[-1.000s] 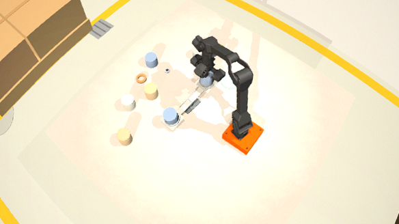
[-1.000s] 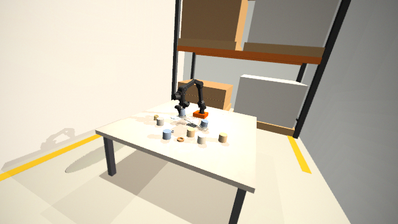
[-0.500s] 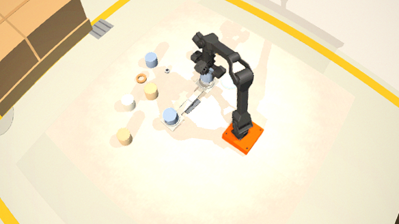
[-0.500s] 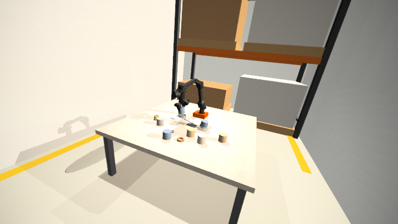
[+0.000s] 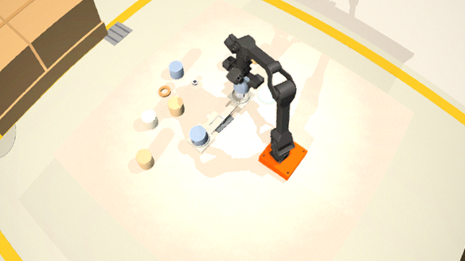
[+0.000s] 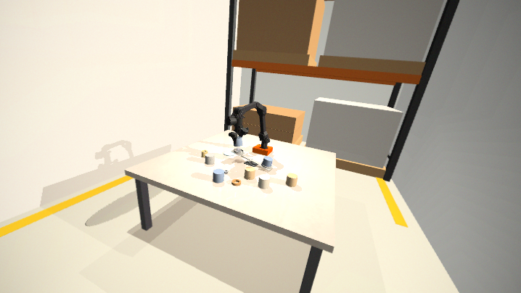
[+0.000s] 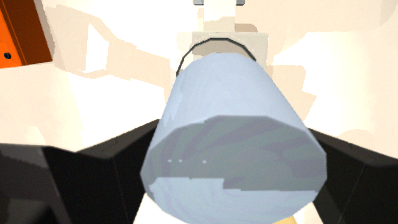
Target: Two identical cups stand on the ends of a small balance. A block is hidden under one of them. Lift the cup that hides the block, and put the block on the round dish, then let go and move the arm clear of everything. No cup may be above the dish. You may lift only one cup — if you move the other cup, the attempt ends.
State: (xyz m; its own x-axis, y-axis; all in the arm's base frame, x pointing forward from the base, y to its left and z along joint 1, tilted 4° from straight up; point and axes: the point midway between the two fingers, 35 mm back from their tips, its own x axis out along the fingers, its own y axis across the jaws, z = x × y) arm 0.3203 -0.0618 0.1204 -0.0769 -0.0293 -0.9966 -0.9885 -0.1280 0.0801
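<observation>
The pale grey block lies 6 cm below my gripper tip and 1 cm to the left of it. The rest, counted from my gripper tip: pale blue round dish (14 cm below, 12 cm to the right, 5 cm behind); then balance (14 cm to the left, 11 cm below, 2 cm behind); then small nut (23 cm ahead, 14 cm below, 10 cm to the left).
</observation>
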